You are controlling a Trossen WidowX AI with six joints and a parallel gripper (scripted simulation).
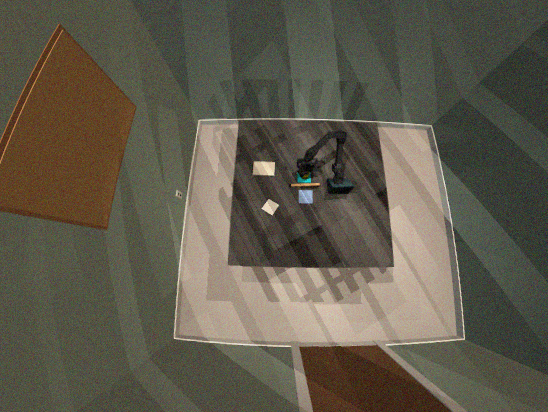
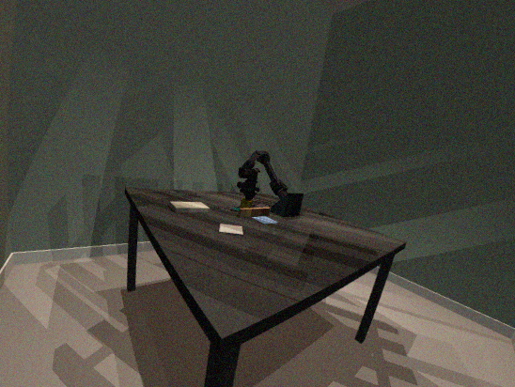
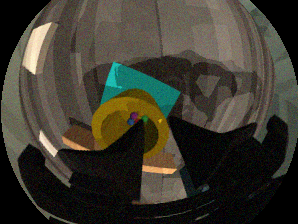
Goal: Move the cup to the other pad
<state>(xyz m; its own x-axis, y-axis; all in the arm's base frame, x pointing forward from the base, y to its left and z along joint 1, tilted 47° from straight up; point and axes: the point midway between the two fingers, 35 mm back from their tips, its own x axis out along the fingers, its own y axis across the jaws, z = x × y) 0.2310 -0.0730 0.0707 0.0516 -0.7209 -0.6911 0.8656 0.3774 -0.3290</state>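
Now: gripper tip 20 mm short of the yellow cup, 10 mm to the right of it and 10 mm above it. The rest, counted from my gripper tip: wooden bar: 20 mm ahead, 100 mm to the left, 30 mm below; then teal pad: 30 mm ahead, 10 mm to the left, 50 mm below; then light blue pad: 20 mm ahead, 190 mm to the left, 50 mm below.
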